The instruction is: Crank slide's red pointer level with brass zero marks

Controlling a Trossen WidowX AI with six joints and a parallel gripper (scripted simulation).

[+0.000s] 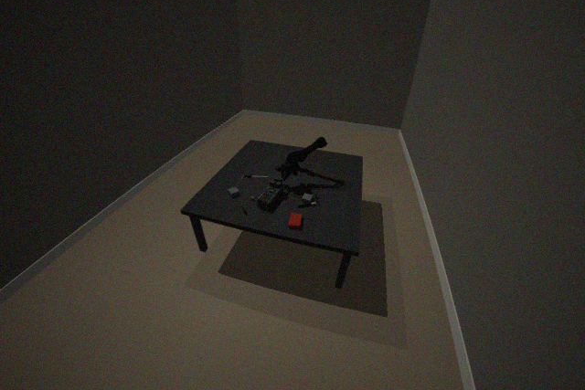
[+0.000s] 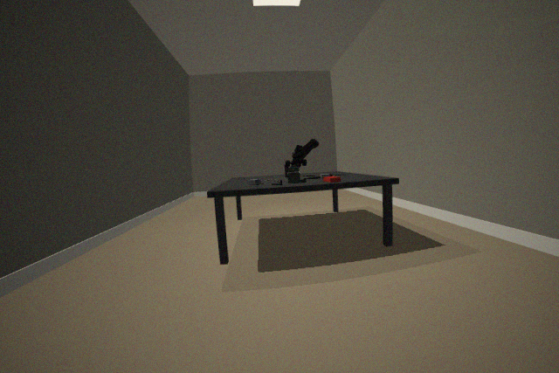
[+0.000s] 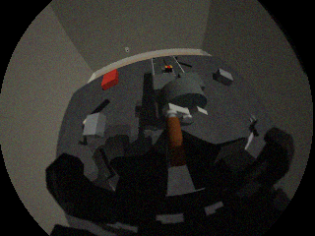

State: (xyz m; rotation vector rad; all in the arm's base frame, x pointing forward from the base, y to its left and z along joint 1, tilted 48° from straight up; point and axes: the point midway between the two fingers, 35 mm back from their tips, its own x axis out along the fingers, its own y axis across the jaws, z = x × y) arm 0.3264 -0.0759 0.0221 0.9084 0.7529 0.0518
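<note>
Right now the crank handle is 20 mm behind my gripper tip and 20 mm above it. The rest, counted from my gripper tip: red pointer (150 mm ahead, 70 mm to the right).
</note>
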